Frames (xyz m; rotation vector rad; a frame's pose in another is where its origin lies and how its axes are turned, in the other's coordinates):
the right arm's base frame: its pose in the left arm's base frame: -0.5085 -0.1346 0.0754 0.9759 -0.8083 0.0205
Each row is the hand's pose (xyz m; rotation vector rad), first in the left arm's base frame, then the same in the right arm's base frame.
Working: the left arm's base frame: its pose in the right arm's base frame: 0.2725 -0.1592 -0.4275 -0.9759 0.8083 -0.0205

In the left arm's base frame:
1: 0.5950 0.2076 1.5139 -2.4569 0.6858 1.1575
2: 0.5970 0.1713 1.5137 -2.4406 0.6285 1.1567
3: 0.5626 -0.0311 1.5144 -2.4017 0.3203 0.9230
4: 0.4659 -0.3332 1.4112 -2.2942 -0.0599 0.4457
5: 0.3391 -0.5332 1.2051 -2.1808 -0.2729 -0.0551
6: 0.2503 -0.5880 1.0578 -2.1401 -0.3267 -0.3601
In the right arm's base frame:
1: 1.5641 0.8495 -0.4858 1.6041 -1.1747 -1.4100
2: 1.5773 0.8274 -0.4602 1.6340 -1.1630 -1.4507
3: 1.6198 0.7221 -0.2891 1.9578 -0.9986 -1.5300
4: 1.5863 0.5054 -0.0378 2.5039 -0.6478 -1.4588
5: 1.4343 0.2842 0.1251 -2.9090 0.2528 1.1332
6: 1.2979 0.1770 0.1750 -2.9889 0.0222 0.8253

